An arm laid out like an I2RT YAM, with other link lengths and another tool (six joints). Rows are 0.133 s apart.
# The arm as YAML. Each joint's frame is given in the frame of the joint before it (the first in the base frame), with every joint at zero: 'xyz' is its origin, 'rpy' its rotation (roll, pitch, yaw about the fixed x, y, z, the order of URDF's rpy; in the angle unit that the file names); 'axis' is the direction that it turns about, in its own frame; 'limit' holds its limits. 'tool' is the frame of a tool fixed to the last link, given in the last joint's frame.
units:
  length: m
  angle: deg
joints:
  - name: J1
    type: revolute
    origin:
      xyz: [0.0, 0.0, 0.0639]
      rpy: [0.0, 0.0, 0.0]
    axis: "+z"
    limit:
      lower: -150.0
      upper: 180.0
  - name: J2
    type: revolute
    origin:
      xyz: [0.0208, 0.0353, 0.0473]
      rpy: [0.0, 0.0, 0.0]
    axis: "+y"
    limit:
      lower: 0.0
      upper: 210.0
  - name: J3
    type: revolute
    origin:
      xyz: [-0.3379, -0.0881, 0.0]
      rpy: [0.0, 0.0, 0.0]
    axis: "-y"
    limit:
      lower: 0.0
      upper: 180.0
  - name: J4
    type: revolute
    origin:
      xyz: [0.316, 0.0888, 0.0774]
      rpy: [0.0, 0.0, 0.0]
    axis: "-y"
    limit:
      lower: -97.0
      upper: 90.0
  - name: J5
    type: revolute
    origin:
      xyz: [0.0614, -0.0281, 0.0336]
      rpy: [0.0, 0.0, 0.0]
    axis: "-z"
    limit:
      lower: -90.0
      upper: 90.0
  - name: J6
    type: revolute
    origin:
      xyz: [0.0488, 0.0, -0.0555]
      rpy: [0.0, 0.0, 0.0]
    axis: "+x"
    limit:
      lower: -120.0
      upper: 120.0
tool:
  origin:
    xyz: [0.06, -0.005, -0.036]
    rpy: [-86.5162, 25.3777, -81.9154]
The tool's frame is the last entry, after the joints.
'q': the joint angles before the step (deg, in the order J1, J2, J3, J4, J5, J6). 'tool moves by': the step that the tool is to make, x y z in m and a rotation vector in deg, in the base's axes. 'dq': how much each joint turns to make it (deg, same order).
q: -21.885 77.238 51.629 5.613 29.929 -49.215
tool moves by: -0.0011 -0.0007 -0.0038 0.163 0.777 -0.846
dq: 0.006 0.403 -0.108 -0.369 0.847 0.195
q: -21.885 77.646 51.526 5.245 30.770 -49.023
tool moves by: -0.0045 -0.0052 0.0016 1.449 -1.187 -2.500
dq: -0.937 0.094 0.835 -1.549 0.807 2.614
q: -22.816 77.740 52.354 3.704 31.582 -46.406
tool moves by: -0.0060 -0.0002 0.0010 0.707 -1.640 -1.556
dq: -0.345 -0.860 -0.425 -0.226 0.651 1.939
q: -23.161 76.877 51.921 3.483 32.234 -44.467
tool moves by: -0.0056 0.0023 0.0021 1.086 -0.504 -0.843
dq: -0.038 -0.929 0.110 -1.898 0.301 1.671
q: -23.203 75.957 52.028 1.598 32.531 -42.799
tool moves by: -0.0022 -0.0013 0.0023 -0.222 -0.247 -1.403
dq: -0.087 -0.021 0.300 -0.268 1.258 0.479
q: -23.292 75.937 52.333 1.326 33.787 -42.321
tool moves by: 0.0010 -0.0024 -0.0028 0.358 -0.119 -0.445
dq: -0.309 0.563 0.071 0.192 -0.017 0.481
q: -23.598 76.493 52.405 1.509 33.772 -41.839
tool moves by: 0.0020 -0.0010 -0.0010 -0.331 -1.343 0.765
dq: -0.211 -0.102 -0.679 2.034 -0.994 -0.171
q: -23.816 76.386 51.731 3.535 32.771 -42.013
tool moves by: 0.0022 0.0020 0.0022 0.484 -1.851 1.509
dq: -0.002 -0.601 -0.232 0.766 -1.832 0.688
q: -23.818 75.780 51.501 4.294 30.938 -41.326
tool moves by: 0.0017 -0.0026 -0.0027 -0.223 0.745 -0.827
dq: -0.057 0.925 0.275 0.185 0.897 -0.244
